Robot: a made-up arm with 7 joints.
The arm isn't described. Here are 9 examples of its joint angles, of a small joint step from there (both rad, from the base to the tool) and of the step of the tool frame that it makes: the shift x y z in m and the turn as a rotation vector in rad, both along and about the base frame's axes.
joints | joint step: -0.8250 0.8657 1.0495 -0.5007 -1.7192 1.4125 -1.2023 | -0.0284 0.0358 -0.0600 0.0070 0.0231 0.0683 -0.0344
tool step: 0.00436 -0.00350 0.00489 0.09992 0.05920 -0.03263
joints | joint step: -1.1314 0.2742 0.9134 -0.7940 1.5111 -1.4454 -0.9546 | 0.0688 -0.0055 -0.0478 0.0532 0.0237 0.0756 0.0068
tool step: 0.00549 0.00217 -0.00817 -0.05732 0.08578 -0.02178
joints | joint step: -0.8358 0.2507 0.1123 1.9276 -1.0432 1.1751 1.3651 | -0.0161 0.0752 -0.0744 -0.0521 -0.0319 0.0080 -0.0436
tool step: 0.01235 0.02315 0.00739 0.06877 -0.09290 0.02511
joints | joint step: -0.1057 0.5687 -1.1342 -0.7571 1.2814 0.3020 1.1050 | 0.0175 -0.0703 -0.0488 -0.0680 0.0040 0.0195 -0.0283
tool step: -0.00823 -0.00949 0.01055 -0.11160 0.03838 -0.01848
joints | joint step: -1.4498 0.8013 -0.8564 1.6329 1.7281 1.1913 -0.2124 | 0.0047 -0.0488 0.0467 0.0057 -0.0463 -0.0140 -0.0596
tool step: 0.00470 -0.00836 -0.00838 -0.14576 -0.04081 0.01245
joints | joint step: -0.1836 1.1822 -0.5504 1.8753 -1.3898 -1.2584 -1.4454 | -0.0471 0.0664 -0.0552 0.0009 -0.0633 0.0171 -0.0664
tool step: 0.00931 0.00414 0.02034 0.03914 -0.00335 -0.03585
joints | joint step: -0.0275 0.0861 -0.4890 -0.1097 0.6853 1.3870 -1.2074 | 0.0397 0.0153 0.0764 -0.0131 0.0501 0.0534 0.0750
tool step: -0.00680 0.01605 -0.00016 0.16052 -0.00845 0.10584
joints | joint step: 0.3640 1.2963 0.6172 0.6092 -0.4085 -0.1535 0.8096 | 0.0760 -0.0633 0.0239 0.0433 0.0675 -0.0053 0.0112
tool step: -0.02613 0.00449 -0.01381 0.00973 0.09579 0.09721
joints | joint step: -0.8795 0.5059 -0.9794 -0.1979 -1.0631 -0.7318 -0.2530 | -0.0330 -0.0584 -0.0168 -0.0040 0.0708 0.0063 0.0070
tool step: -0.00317 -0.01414 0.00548 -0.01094 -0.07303 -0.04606
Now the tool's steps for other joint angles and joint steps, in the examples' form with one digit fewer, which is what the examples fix.
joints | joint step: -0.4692 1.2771 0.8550 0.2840 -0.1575 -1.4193 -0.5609 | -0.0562 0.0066 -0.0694 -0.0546 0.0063 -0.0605 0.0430
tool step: 0.0059 -0.0112 0.0028 0.0886 -0.0512 -0.1062
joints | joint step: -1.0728 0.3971 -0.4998 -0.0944 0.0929 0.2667 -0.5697 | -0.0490 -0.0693 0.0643 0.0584 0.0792 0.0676 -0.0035
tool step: 0.0089 -0.0062 0.0103 -0.0224 -0.0031 0.0988
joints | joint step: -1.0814 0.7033 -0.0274 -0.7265 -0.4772 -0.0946 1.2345 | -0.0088 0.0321 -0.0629 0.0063 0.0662 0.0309 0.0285
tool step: 0.0026 -0.0042 -0.0014 0.0454 0.0152 0.0679
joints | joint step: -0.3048 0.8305 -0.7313 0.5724 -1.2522 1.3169 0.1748 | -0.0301 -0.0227 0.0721 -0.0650 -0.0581 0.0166 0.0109
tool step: 0.0174 -0.0126 0.0057 -0.1073 -0.0896 0.0342
